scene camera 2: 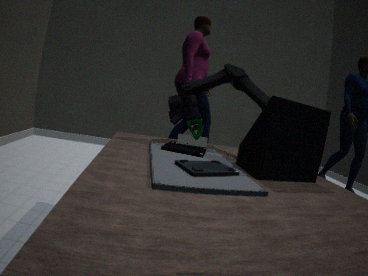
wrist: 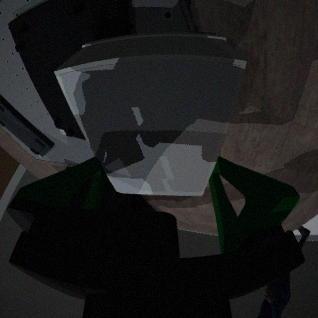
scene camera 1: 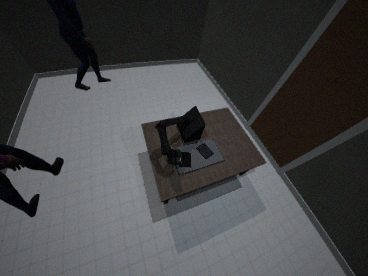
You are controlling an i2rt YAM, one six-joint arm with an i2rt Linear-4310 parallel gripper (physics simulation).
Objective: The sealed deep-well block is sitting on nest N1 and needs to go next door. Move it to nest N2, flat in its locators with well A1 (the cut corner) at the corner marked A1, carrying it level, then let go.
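Places are measured from the arm's base along level axes (x up, y right, z ahead), in centimetres.
Where they show: gripper, fingertip midpoint: (scene camera 2: 198,140) (wrist: 156,159); arm's base, origin of the base link: (scene camera 2: 286,133) (scene camera 1: 187,121).
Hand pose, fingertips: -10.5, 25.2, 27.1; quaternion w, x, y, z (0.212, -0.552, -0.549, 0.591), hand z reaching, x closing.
Note:
Each offset is from my fingertips to the top centre of the thing, as dx, dy, dz. Level surfaces: height alone.
The pale, see-through deep-well block @(+2.3, +0.7, +2.1) (scene camera 2: 192,141) (wrist: 165,90) stands at the far dark nest, N1 @(-1.8, -6.3, +7.4) (scene camera 1: 185,160) (scene camera 2: 183,149). My gripper (scene camera 1: 179,153) (scene camera 2: 196,136) (wrist: 156,159) is shut on the block, with a green finger against each side of its near end in the wrist view. The block looks roughly level; whether its base touches the nest is hidden. The other dark nest, N2 @(-2.2, -31.4, +6.9) (scene camera 1: 204,150) (scene camera 2: 207,168), lies flat and carries nothing, with raised corner locators. The A1 mark and the block's cut corner cannot be made out.
Both nests are on a grey perforated board @(-3.9, -21.5, +7.7) (scene camera 1: 200,163) (scene camera 2: 165,175) on the wooden table @(dx -5.2) (scene camera 1: 230,125) (scene camera 2: 150,230). A large black box (scene camera 1: 193,125) (scene camera 2: 285,142) stands beside the board, by the arm's base. A person in pink (scene camera 2: 195,57) and one in blue (scene camera 2: 356,100) stand beyond the table.

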